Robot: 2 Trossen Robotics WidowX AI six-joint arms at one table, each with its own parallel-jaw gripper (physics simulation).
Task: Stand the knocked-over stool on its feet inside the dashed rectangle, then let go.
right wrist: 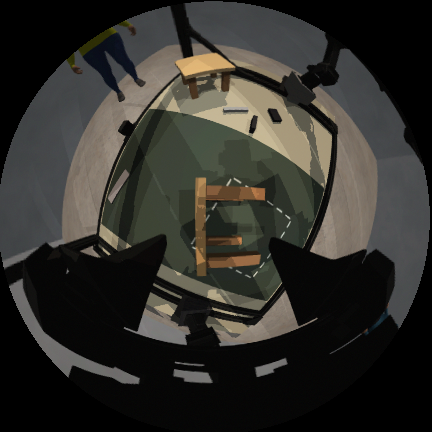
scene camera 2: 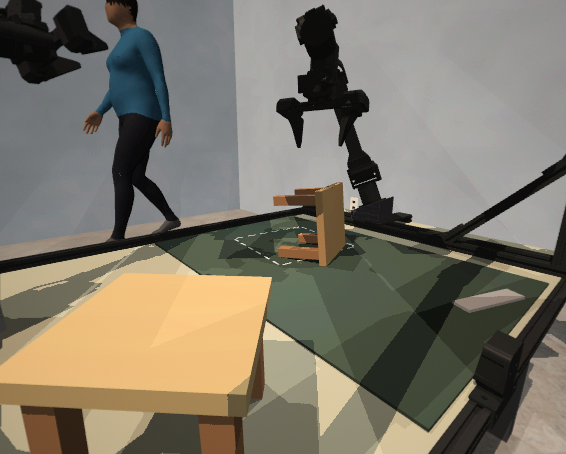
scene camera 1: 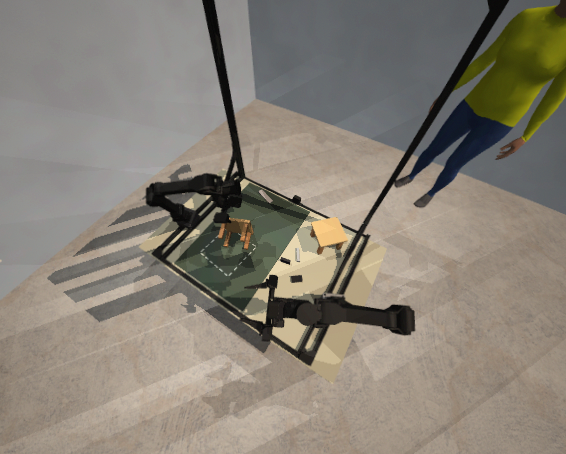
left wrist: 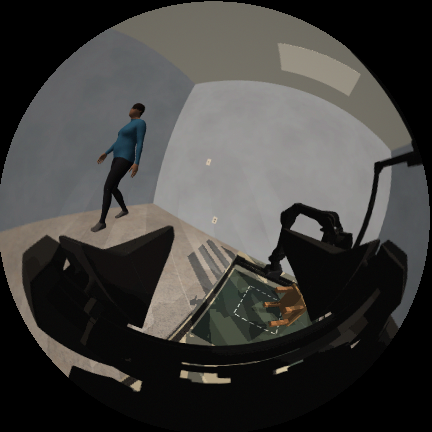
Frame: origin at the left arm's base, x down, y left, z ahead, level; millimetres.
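Seen in the pictures: left gripper, fingertip midpoint: (scene camera 2: 93,56) (scene camera 1: 241,303) (left wrist: 229,232); right gripper, fingertip midpoint: (right wrist: 219,241) (scene camera 2: 318,147) (scene camera 1: 233,214); left arm's base, link origin: (right wrist: 304,82); right arm's base, link origin: (right wrist: 193,318) (scene camera 2: 372,203) (scene camera 1: 185,216) (left wrist: 274,267).
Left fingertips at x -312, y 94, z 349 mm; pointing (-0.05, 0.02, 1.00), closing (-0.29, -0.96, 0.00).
Note:
Pixels of each thing's top centre, then the offset from my left fingertips to it. "spot": a spot on its surface instead.
- knocked-over wooden stool, top centre: (right wrist: 228,231) (scene camera 2: 312,184) (left wrist: 294,294) (scene camera 1: 233,226) dz +172, dx +260, dy -421 mm
- dashed rectangle, surface spot: (right wrist: 289,218) (left wrist: 234,313) (scene camera 1: 228,275) spot: dz +176, dx +415, dy -211 mm
- second stool, top centre: (scene camera 2: 166,314) (right wrist: 202,61) (scene camera 1: 329,231) dz -329, dx +298, dy -473 mm
- pale bar, top centre: (right wrist: 235,107) (scene camera 1: 298,254) dz -178, dx +406, dy -370 mm
- pale flat block, top centre: (scene camera 2: 489,298) (right wrist: 116,186) (scene camera 1: 265,196) dz +63, dx +410, dy -764 mm
The knocked-over wooden stool (scene camera 1: 237,226) (scene camera 2: 330,225) (left wrist: 291,302) (right wrist: 201,225) lies on its side on the green mat, its seat upright on edge. Its legs point sideways and reach over part of the dashed rectangle (scene camera 1: 228,275) (scene camera 2: 282,264) (left wrist: 234,313) (right wrist: 290,218). My right gripper (scene camera 2: 320,146) (right wrist: 219,241) is open and empty, pointing down high above the stool. My left gripper (scene camera 1: 243,303) (scene camera 2: 94,57) (left wrist: 229,232) is open and empty, raised well away from the stool, toward the front edge in scene camera 1. One stool leg is partly hidden in the right wrist view.
A second stool (scene camera 1: 329,231) (scene camera 2: 150,325) (right wrist: 205,65) stands upright off the green mat. Near it lie a pale bar (scene camera 1: 297,254) (right wrist: 235,110) and two black blocks. A pale flat block (scene camera 1: 265,195) (scene camera 2: 490,300) (right wrist: 119,186) lies near the mat's far edge. Dark rails border the table.

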